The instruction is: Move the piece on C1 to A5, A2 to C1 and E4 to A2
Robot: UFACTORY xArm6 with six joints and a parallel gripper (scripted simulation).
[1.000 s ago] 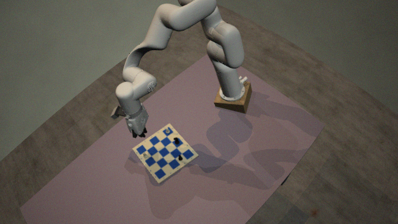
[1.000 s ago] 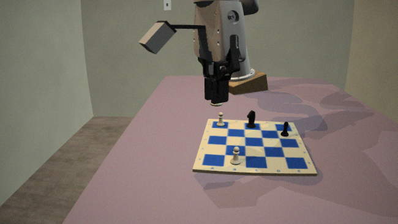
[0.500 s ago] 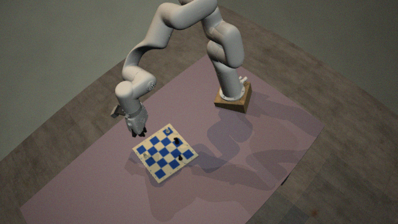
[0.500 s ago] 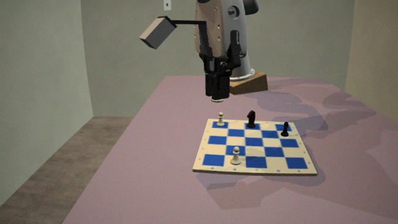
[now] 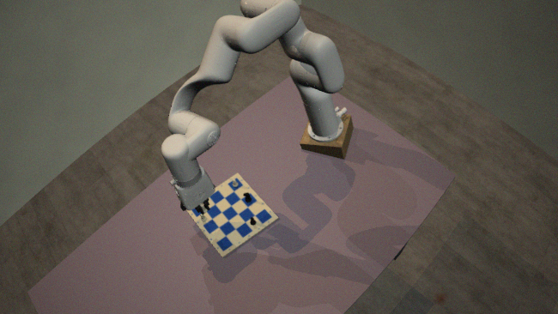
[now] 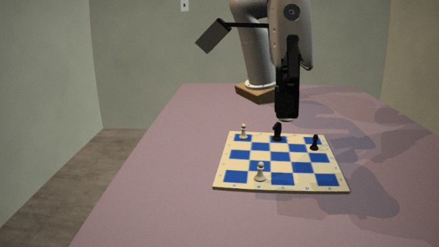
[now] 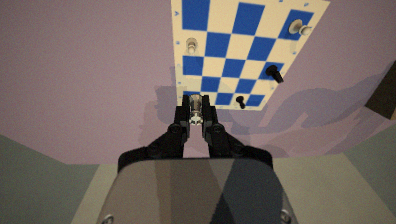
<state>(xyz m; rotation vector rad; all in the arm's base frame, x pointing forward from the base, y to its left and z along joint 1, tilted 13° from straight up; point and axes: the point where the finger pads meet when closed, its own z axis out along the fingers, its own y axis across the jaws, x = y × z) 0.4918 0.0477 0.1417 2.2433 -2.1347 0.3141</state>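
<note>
Now: hand 7 cm past the chessboard, 1 cm to the right of it and 13 cm above it. Round my hand: black pawn 11 cm behind, 8 cm to the left, 11 cm below; white rook 1 cm below; black knight 15 cm behind, 11 cm below.
</note>
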